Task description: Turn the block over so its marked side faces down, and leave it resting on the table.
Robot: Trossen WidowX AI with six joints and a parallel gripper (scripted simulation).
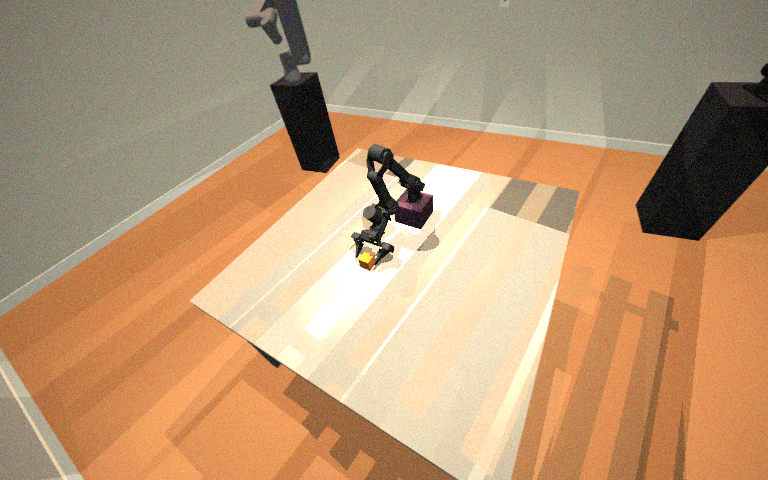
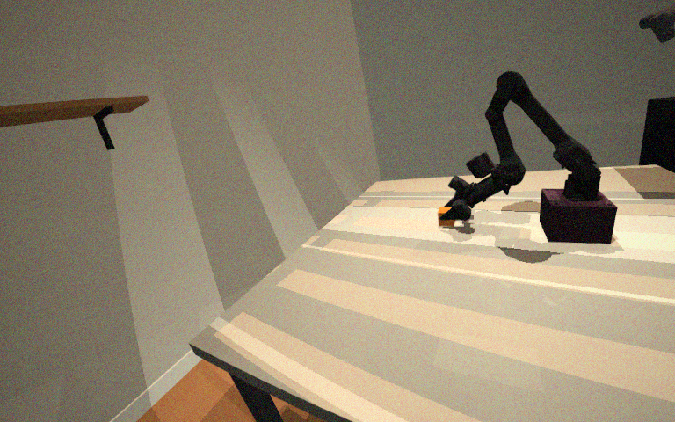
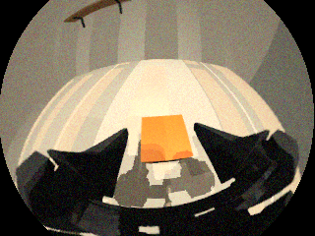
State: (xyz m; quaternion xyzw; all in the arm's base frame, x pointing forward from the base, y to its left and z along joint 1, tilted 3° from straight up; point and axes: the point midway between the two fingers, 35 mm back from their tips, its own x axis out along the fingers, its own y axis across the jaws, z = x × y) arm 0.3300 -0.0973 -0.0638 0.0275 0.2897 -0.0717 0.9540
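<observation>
Right now the small orange block is 30 mm behind my gripper tip and 10 mm below it.
</observation>
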